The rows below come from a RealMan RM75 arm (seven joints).
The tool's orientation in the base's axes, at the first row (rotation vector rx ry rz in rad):
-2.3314 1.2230 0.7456
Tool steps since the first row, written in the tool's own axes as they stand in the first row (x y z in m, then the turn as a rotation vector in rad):
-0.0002 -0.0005 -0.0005 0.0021 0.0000 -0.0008
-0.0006 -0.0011 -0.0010 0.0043 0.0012 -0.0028
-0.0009 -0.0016 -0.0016 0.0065 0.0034 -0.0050
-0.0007 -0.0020 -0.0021 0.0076 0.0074 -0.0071
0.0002 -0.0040 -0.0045 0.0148 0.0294 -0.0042
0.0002 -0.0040 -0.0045 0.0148 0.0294 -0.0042
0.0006 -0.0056 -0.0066 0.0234 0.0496 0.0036
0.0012 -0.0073 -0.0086 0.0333 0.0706 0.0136
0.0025 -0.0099 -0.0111 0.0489 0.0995 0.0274
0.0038 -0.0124 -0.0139 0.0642 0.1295 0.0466
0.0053 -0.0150 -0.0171 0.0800 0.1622 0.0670
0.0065 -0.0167 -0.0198 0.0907 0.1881 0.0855
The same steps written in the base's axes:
0.0005 0.0001 0.0006 0.0012 -0.0018 -0.0007
0.0009 0.0004 0.0013 0.0018 -0.0049 -0.0006
0.0013 0.0005 0.0020 0.0016 -0.0087 -0.0005
0.0019 0.0003 0.0023 -0.0007 -0.0127 0.0000
0.0047 -0.0005 0.0038 -0.0165 -0.0274 -0.0089
0.0047 -0.0005 0.0038 -0.0165 -0.0274 -0.0089
0.0068 -0.0011 0.0053 -0.0315 -0.0391 -0.0224
0.0090 -0.0017 0.0067 -0.0471 -0.0508 -0.0385
0.0125 -0.0026 0.0081 -0.0676 -0.0682 -0.0619
0.0159 -0.0036 0.0097 -0.0907 -0.0828 -0.0893
0.0197 -0.0050 0.0115 -0.1161 -0.0986 -0.1184
0.0224 -0.0064 0.0130 -0.1377 -0.1086 -0.1420

